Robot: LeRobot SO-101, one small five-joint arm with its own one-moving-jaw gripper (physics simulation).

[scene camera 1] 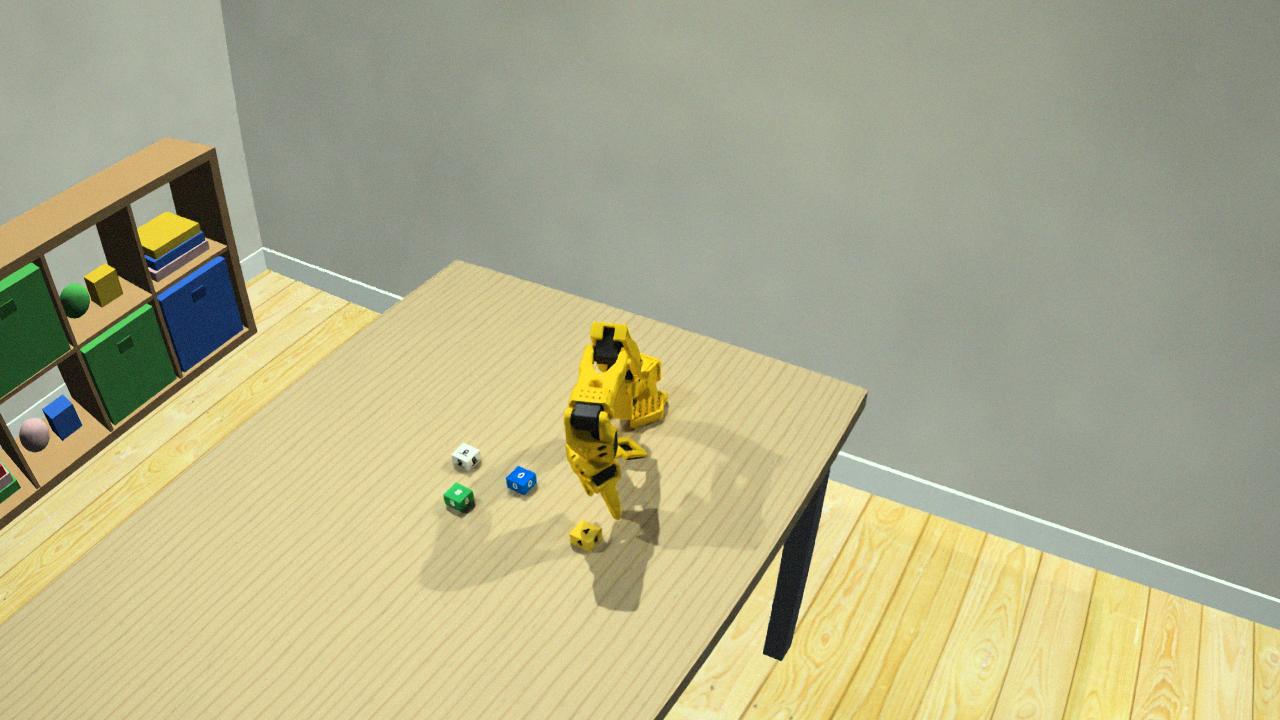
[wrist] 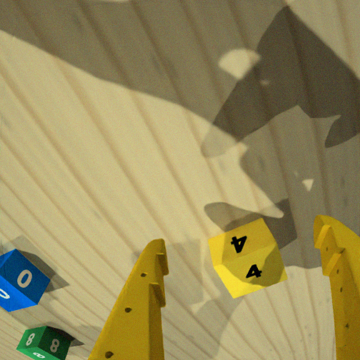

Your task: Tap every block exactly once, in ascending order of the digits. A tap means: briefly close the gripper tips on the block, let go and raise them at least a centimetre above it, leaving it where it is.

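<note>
My gripper (scene camera 1: 629,484) (wrist: 240,231) is open with a wide V-shaped gap and holds nothing. It hangs above the table, with its tips up and to the right of the yellow block in the scene view. The yellow block (scene camera 1: 586,536) (wrist: 248,261), marked 4, lies on the table; the wrist view draws it between the jaws, touching neither. The blue block (scene camera 1: 520,480) (wrist: 22,281), marked 0, and the green block (scene camera 1: 459,497) (wrist: 44,343), marked 8, lie left of the gripper. The white block (scene camera 1: 465,456) lies behind the green one; its digit is too small to read.
The wooden table (scene camera 1: 340,573) carries the arm and the blocks. The arm's base (scene camera 1: 647,394) stands behind the gripper. The table's right edge lies beyond the yellow block. A shelf unit (scene camera 1: 192,150) with bins stands on the floor at the far left. Arm shadows fall around the yellow block.
</note>
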